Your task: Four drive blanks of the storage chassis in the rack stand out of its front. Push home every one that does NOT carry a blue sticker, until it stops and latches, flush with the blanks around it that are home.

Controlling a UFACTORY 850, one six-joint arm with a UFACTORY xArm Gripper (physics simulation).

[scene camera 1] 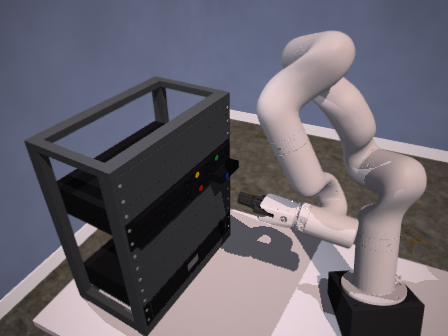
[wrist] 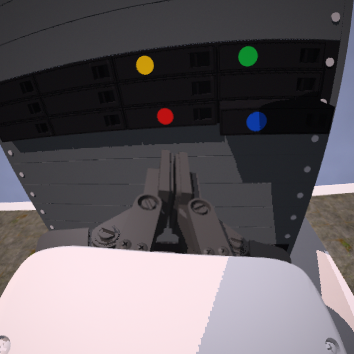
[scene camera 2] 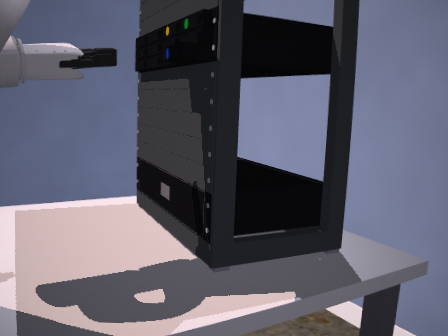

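Note:
The black storage chassis (scene camera 1: 165, 214) (scene camera 2: 202, 37) (wrist: 167, 91) sits in the rack (scene camera 1: 118, 240) (scene camera 2: 226, 130). The blank with the blue sticker (scene camera 1: 227, 175) (scene camera 2: 167, 53) (wrist: 256, 121) is in the bottom row at the right end in the wrist view and stands out of the front. The blanks with the red sticker (scene camera 1: 201, 188) (wrist: 165, 116), the yellow sticker (scene camera 1: 197, 174) (scene camera 2: 167, 31) (wrist: 145, 65) and the green sticker (scene camera 1: 216, 157) (scene camera 2: 186, 23) (wrist: 248, 56) look flush with their neighbours. My gripper (scene camera 1: 239, 199) (scene camera 2: 116, 57) (wrist: 170, 168) is shut and empty, a clear distance in front of the rack, touching no blank.
Grey filler panels (scene camera 1: 172, 150) (scene camera 2: 167, 112) (wrist: 90, 172) cover the rack front above and below the chassis. A lower black unit with a pale label (scene camera 1: 193, 262) (scene camera 2: 165, 191) sits near the rack's bottom. The rack stands on the pale table (scene camera 1: 240, 300) (scene camera 2: 65, 240), facing the arm's black base (scene camera 1: 385, 320).

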